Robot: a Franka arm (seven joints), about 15 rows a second.
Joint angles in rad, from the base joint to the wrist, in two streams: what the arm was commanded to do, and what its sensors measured. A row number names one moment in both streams.
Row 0, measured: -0.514, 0.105, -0.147, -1.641, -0.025, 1.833, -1.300
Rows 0 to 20, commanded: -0.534, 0.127, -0.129, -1.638, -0.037, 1.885, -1.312; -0.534, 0.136, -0.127, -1.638, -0.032, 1.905, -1.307; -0.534, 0.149, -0.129, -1.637, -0.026, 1.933, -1.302; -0.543, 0.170, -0.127, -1.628, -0.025, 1.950, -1.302; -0.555, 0.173, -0.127, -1.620, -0.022, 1.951, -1.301; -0.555, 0.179, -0.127, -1.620, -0.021, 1.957, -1.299; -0.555, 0.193, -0.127, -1.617, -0.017, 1.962, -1.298; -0.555, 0.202, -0.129, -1.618, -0.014, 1.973, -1.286; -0.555, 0.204, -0.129, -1.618, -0.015, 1.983, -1.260; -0.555, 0.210, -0.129, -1.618, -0.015, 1.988, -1.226; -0.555, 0.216, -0.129, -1.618, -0.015, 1.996, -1.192; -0.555, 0.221, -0.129, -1.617, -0.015, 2.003, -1.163; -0.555, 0.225, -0.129, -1.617, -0.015, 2.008, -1.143; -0.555, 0.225, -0.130, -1.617, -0.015, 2.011, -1.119; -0.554, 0.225, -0.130, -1.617, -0.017, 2.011, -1.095; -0.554, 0.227, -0.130, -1.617, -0.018, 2.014, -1.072; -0.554, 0.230, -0.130, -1.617, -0.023, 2.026, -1.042; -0.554, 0.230, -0.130, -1.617, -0.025, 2.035, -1.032; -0.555, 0.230, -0.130, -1.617, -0.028, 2.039, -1.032; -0.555, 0.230, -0.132, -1.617, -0.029, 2.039, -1.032; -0.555, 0.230, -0.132, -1.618, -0.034, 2.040, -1.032
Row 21, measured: -0.543, 0.224, -0.143, -1.629, -0.024, 2.033, -1.064
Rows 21 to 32, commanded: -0.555, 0.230, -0.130, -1.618, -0.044, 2.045, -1.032; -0.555, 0.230, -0.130, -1.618, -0.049, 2.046, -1.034; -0.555, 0.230, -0.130, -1.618, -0.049, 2.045, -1.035; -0.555, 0.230, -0.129, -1.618, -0.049, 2.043, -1.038; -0.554, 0.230, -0.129, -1.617, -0.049, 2.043, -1.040; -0.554, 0.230, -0.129, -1.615, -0.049, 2.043, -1.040; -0.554, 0.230, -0.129, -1.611, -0.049, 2.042, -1.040; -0.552, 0.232, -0.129, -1.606, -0.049, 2.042, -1.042; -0.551, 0.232, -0.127, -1.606, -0.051, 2.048, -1.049; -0.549, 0.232, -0.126, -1.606, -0.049, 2.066, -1.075; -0.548, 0.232, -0.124, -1.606, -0.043, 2.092, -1.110; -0.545, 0.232, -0.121, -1.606, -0.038, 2.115, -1.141
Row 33, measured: -0.543, 0.226, -0.134, -1.623, -0.034, 2.080, -1.094
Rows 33 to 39, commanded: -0.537, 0.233, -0.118, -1.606, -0.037, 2.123, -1.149; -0.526, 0.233, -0.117, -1.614, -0.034, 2.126, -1.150; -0.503, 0.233, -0.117, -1.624, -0.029, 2.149, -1.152; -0.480, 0.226, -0.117, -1.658, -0.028, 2.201, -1.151; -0.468, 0.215, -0.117, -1.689, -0.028, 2.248, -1.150; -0.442, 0.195, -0.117, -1.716, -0.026, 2.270, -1.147; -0.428, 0.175, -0.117, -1.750, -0.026, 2.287, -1.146
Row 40, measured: -0.458, 0.226, -0.114, -1.667, -0.032, 2.226, -1.139
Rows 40 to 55, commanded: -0.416, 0.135, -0.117, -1.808, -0.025, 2.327, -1.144; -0.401, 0.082, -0.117, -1.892, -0.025, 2.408, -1.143; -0.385, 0.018, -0.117, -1.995, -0.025, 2.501, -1.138; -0.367, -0.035, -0.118, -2.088, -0.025, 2.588, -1.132; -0.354, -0.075, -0.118, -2.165, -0.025, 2.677, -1.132; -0.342, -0.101, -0.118, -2.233, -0.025, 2.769, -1.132; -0.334, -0.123, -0.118, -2.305, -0.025, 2.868, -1.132; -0.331, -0.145, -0.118, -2.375, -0.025, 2.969, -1.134; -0.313, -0.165, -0.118, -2.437, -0.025, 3.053, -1.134; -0.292, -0.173, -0.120, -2.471, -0.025, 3.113, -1.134; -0.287, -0.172, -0.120, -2.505, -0.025, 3.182, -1.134; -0.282, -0.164, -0.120, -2.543, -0.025, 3.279, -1.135; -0.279, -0.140, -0.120, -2.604, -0.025, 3.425, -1.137; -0.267, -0.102, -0.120, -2.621, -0.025, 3.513, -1.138; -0.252, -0.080, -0.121, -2.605, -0.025, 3.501, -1.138; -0.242, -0.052, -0.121, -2.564, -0.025, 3.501, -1.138
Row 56, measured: -0.274, -0.098, -0.113, -2.599, -0.030, 3.457, -1.137
